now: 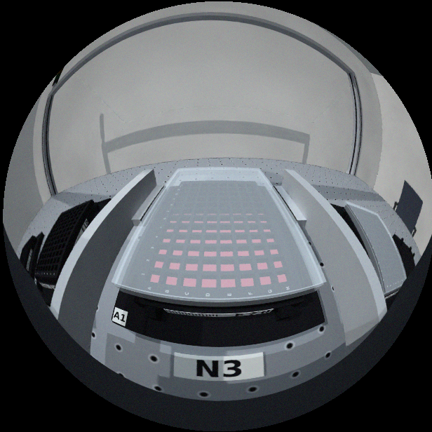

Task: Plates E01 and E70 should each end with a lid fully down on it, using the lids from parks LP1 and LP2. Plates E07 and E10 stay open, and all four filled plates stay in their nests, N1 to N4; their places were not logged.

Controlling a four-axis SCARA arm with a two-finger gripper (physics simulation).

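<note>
My gripper (218, 176) is shut on a clear lid (220, 250), one finger along each long side. The lid is level and lies low over a filled plate in nest N3 (220, 339), lined up with it. The plate's pink wells (228, 283) show through the lid. The plate's front label (217, 313) shows edge-on below the lid's front rim and cannot be read. Whether the lid rests fully on the plate cannot be told from this angle.
A dark plate with many wells (65, 240) stands beyond the left finger. A pale, clear-topped piece (380, 240) stands beyond the right finger. An A1 tag (119, 316) marks the nest's front left corner. A dark blue panel (410, 202) stands at the far right.
</note>
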